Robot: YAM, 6 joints.
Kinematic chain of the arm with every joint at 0, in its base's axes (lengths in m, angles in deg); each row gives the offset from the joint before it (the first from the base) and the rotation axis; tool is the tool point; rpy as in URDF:
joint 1: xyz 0 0 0.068 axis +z
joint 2: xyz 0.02 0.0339 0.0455 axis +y
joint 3: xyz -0.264 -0.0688 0 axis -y
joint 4: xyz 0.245 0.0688 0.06 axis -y
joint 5: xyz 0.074 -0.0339 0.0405 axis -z
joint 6: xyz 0.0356 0 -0.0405 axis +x
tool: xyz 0 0 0 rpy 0 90 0
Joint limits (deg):
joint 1: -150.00..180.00
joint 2: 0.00..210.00
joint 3: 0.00..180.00
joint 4: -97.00..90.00
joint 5: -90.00..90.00
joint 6: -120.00..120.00
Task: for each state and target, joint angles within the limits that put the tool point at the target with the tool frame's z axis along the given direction. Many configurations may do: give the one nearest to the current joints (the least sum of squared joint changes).
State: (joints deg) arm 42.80 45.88 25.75 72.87 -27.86 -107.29
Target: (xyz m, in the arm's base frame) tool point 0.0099 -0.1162 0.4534 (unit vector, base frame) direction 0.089 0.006 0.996
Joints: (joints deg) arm 93.31 2.72 48.72 43.95 5.12 -107.29
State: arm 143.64 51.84 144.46 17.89 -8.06 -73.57
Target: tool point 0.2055 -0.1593 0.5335 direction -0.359 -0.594 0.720
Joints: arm 147.67 15.18 96.43 9.88 -43.94 -73.57
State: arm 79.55 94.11 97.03 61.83 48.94 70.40
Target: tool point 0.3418 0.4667 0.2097 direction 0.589 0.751 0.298
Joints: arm 53.90 145.30 111.41 51.23 1.92 70.40
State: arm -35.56 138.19 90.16 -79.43 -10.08 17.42
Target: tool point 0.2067 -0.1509 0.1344 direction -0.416 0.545 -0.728
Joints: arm -37.55 112.49 64.36 -84.16 -10.28 17.42
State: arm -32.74 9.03 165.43 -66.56 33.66 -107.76
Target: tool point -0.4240 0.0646 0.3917 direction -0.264 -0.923 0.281
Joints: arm -13.23 1.94 120.60 -19.40 73.46 -107.76
